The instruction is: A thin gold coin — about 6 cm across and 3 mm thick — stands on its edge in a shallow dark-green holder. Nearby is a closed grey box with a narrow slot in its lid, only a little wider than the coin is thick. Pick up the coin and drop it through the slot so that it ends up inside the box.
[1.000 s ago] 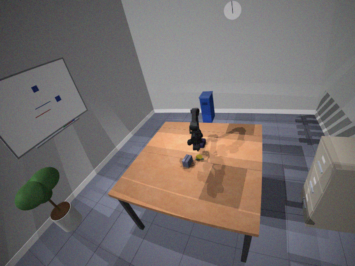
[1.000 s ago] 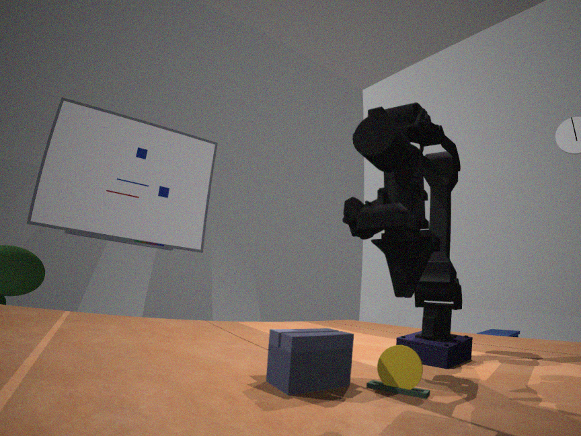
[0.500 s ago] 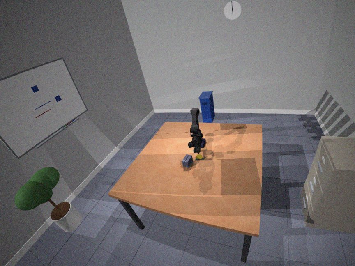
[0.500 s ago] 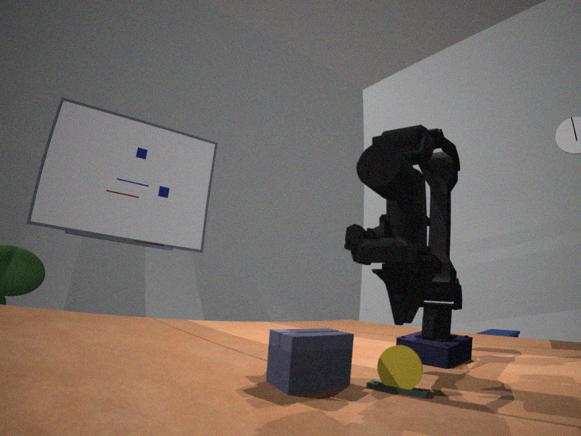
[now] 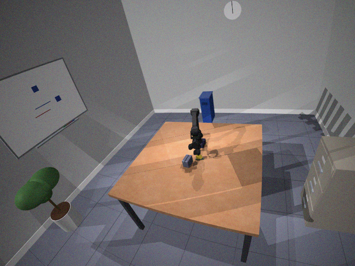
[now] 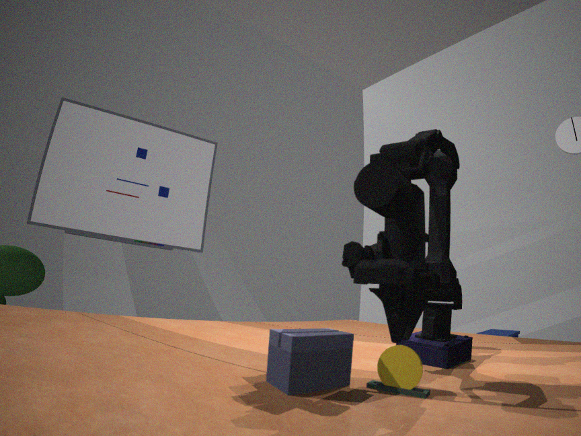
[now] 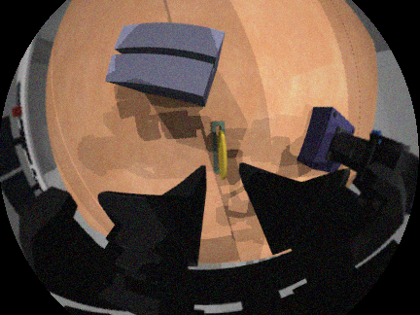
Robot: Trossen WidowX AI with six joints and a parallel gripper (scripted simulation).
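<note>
The gold coin is 40 mm below my gripper tip.
</note>
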